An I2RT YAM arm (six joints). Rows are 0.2 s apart.
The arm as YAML. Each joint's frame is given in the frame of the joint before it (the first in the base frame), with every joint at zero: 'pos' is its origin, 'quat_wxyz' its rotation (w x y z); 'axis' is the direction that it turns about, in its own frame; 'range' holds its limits. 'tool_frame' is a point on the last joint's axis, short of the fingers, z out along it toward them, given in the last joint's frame.
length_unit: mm
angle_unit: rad
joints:
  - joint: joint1
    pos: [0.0, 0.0, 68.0]
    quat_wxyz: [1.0, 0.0, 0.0, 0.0]
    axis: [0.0, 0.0, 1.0]
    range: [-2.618, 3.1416]
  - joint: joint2
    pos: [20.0, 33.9, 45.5]
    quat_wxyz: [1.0, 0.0, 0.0, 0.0]
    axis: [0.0, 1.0, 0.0]
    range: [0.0, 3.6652]
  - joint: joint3
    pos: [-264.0, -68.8, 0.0]
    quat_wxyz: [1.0, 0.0, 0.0, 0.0]
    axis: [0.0, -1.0, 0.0]
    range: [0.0, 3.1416]
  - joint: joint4
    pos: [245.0, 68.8, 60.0]
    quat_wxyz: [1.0, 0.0, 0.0, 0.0]
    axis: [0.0, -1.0, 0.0]
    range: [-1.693, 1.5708]
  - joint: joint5
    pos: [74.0, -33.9, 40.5]
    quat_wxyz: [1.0, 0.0, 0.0, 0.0]
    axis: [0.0, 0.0, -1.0]
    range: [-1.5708, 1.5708]
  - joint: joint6
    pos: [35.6, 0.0, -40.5]
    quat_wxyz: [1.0, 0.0, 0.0, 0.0]
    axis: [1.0, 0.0, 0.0]
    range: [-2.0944, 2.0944]
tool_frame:
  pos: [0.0, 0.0, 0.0]
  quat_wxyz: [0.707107, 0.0, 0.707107, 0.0]
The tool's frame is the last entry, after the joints.
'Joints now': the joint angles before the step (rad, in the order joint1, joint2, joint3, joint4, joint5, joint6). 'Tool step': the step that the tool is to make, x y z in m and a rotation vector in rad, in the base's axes. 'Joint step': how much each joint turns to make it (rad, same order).
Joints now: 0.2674 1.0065 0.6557 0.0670 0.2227 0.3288
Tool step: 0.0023 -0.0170 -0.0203 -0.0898 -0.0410 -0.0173
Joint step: -0.0782 0.0078 -0.0959 0.1462 -0.0337 -0.1116
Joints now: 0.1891 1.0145 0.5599 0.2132 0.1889 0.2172
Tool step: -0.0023 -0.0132 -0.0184 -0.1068 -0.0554 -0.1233
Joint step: -0.0387 0.0120 -0.0975 0.1694 0.1069 -0.0971
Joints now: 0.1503 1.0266 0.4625 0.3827 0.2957 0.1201
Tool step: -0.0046 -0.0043 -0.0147 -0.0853 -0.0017 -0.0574
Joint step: -0.0061 0.0088 -0.0657 0.0890 0.0652 -0.0786
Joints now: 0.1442 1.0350 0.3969 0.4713 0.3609 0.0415
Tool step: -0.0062 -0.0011 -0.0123 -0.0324 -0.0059 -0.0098
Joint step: 0.0016 -0.0005 -0.0599 0.0725 0.0165 -0.0329
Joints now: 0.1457 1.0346 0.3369 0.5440 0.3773 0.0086
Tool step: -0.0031 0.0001 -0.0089 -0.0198 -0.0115 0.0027
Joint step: 0.0031 0.0148 -0.0420 0.0736 0.0035 -0.0226
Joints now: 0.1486 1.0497 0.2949 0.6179 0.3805 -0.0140
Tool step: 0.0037 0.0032 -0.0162 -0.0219 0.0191 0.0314
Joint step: 0.0090 0.0866 -0.0325 0.1054 -0.0195 -0.0233
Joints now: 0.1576 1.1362 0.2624 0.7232 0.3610 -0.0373
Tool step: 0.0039 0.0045 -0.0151 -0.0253 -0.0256 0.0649
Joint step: 0.0095 0.1202 -0.0384 0.1924 -0.0510 -0.0384
